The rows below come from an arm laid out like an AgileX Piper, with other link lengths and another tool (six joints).
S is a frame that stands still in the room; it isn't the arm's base.
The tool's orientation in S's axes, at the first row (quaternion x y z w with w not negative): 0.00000 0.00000 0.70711 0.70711
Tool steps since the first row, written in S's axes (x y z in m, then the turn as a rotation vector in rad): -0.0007 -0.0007 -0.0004 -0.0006 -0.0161 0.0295; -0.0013 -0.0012 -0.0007 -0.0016 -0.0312 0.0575; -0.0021 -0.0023 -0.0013 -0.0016 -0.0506 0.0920; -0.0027 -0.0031 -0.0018 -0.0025 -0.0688 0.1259; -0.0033 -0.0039 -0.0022 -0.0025 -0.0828 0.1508; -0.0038 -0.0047 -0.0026 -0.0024 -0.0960 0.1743; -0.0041 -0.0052 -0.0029 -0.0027 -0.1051 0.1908; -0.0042 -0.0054 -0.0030 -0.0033 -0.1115 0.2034; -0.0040 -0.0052 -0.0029 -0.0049 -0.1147 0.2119; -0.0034 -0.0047 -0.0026 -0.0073 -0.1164 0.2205; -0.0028 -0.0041 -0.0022 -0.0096 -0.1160 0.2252; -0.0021 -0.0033 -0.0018 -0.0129 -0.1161 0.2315
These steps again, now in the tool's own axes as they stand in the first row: -0.0007 0.0007 -0.0004 -0.0161 0.0006 0.0295; -0.0012 0.0013 -0.0007 -0.0312 0.0016 0.0575; -0.0023 0.0021 -0.0013 -0.0506 0.0016 0.0920; -0.0031 0.0027 -0.0018 -0.0688 0.0025 0.1259; -0.0039 0.0033 -0.0022 -0.0828 0.0025 0.1508; -0.0047 0.0038 -0.0026 -0.0960 0.0024 0.1743; -0.0052 0.0041 -0.0029 -0.1051 0.0027 0.1908; -0.0054 0.0042 -0.0030 -0.1115 0.0033 0.2034; -0.0052 0.0040 -0.0029 -0.1147 0.0049 0.2119; -0.0047 0.0034 -0.0026 -0.1164 0.0073 0.2205; -0.0041 0.0028 -0.0022 -0.1160 0.0096 0.2252; -0.0033 0.0021 -0.0018 -0.1161 0.0129 0.2315
